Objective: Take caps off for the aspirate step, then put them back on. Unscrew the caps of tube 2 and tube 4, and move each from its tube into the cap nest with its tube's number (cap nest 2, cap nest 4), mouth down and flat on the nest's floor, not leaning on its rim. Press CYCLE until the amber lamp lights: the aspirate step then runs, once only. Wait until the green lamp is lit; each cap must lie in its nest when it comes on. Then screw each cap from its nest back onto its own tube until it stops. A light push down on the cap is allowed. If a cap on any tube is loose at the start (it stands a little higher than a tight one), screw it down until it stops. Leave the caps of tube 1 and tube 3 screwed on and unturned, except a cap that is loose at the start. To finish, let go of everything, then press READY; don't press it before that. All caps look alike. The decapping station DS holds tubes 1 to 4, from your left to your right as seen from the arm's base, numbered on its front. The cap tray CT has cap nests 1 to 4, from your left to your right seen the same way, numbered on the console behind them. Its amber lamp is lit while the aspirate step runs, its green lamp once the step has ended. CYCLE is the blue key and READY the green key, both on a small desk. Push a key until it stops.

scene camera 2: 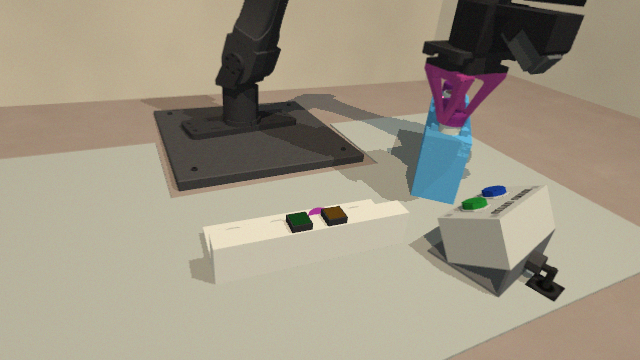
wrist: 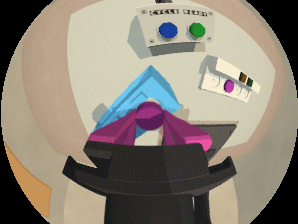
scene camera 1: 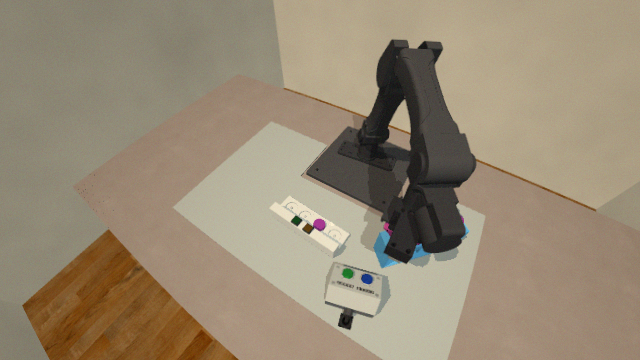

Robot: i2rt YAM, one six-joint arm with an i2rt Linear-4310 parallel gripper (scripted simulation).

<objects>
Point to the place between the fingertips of the gripper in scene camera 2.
451, 121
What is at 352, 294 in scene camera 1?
A key desk.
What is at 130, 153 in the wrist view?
The gripper.
</objects>
